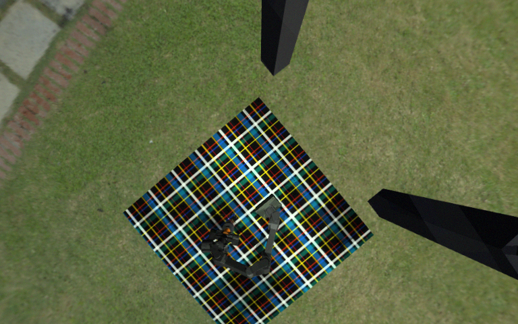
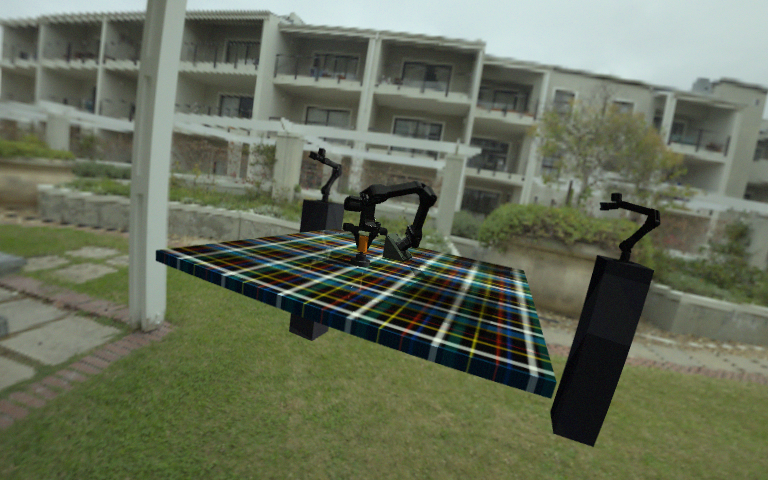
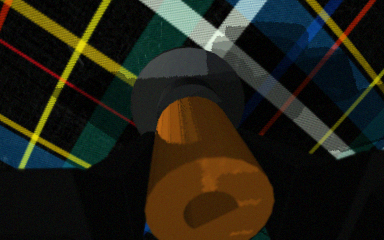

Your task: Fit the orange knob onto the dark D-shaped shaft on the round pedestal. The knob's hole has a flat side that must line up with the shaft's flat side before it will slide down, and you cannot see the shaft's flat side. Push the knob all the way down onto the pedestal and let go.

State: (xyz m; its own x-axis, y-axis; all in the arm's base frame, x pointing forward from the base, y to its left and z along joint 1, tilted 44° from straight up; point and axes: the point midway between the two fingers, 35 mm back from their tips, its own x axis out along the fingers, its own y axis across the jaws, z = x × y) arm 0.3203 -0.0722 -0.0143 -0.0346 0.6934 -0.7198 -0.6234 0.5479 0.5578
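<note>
Now: gripper tip 2 cm below the orange knob. Also, from my gripper tip: round dark pedestal: 4 cm below.
</note>
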